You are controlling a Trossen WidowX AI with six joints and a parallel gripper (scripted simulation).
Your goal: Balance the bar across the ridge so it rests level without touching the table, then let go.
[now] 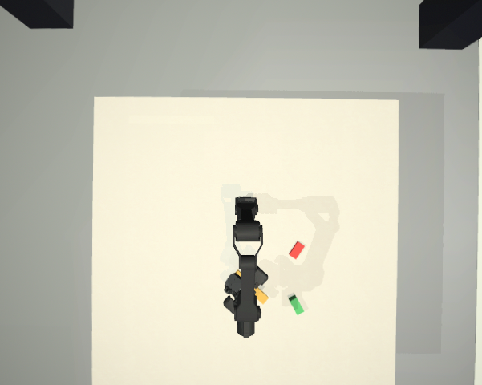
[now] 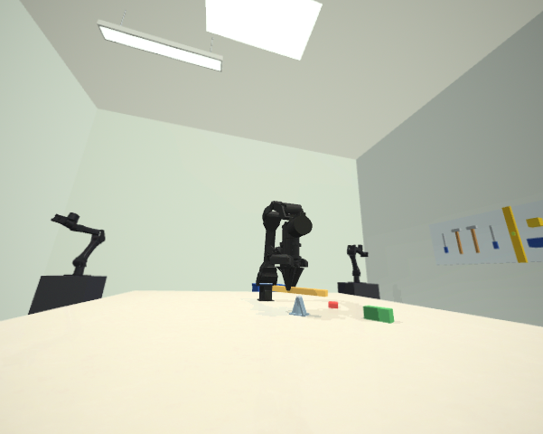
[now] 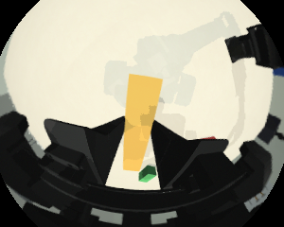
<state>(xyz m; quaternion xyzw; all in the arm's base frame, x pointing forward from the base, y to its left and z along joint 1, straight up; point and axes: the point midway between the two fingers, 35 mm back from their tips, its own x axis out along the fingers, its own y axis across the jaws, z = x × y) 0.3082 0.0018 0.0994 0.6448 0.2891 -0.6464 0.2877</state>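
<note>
Right now my gripper tip is 2 cm to the right of the orange bar and 2 cm short of it. Round my gripper tip: green block: 22 cm to the left, 11 cm ahead, 5 cm below; then red block: 22 cm to the left, 12 cm behind, 6 cm below.
</note>
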